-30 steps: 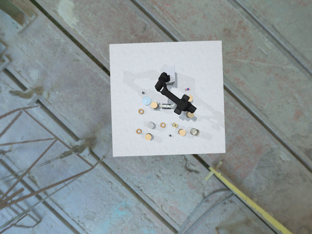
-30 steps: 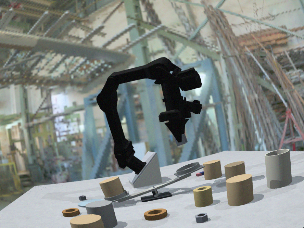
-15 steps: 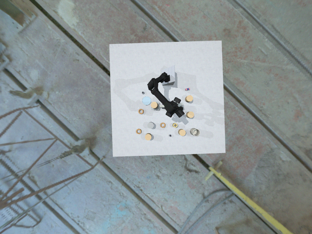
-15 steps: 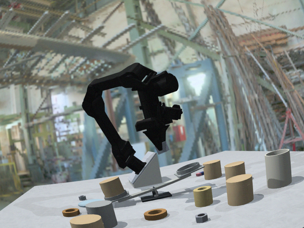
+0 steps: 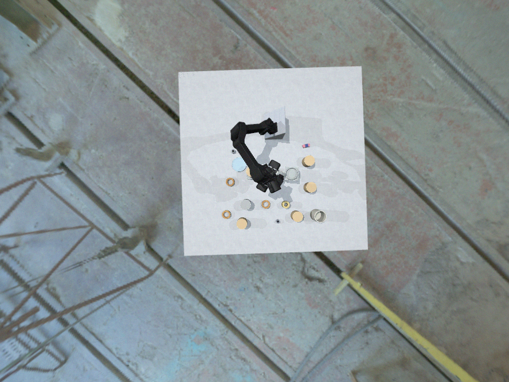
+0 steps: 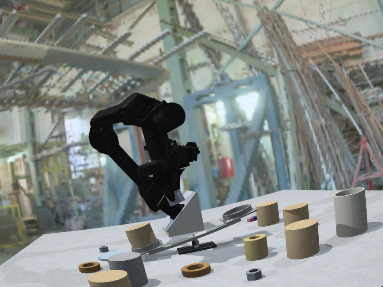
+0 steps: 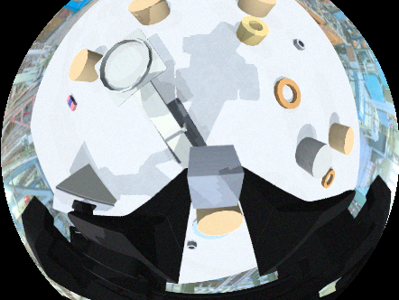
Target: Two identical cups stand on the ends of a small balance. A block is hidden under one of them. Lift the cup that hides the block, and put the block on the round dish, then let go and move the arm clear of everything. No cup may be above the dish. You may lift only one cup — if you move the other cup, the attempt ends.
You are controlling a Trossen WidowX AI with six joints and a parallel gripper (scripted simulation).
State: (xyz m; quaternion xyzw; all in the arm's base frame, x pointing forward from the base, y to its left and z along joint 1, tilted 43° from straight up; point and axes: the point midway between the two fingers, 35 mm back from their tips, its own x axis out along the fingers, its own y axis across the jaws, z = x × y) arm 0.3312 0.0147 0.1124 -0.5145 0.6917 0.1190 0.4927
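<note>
Right now the tan cup is 6 cm behind my gripper tip, 12 cm to the right of it and 9 cm below it. From my gripper tip the other things lie so: balance beam (4 cm behind, 3 cm to the left, 11 cm below); grey block (1 cm above); pale blue round dish (12 cm behind, 19 cm to the right, 14 cm below).
</note>
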